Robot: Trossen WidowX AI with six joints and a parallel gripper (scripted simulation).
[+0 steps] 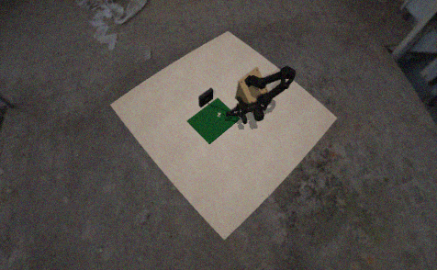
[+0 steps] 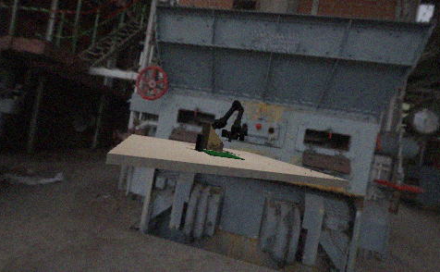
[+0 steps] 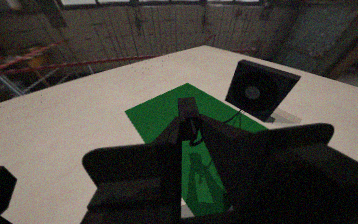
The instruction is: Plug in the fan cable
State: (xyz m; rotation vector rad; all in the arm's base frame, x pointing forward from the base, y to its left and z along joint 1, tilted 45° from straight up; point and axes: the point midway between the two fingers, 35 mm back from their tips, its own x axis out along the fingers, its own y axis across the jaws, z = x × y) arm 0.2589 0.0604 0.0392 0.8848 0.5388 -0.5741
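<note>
The green board is 140 mm below my gripper tip, 90 mm to the right of it and 50 mm ahead of it. The rest, counted from my gripper tip: black fan (230 mm to the right, 70 mm below, 30 mm behind); black plug (10 mm below).
</note>
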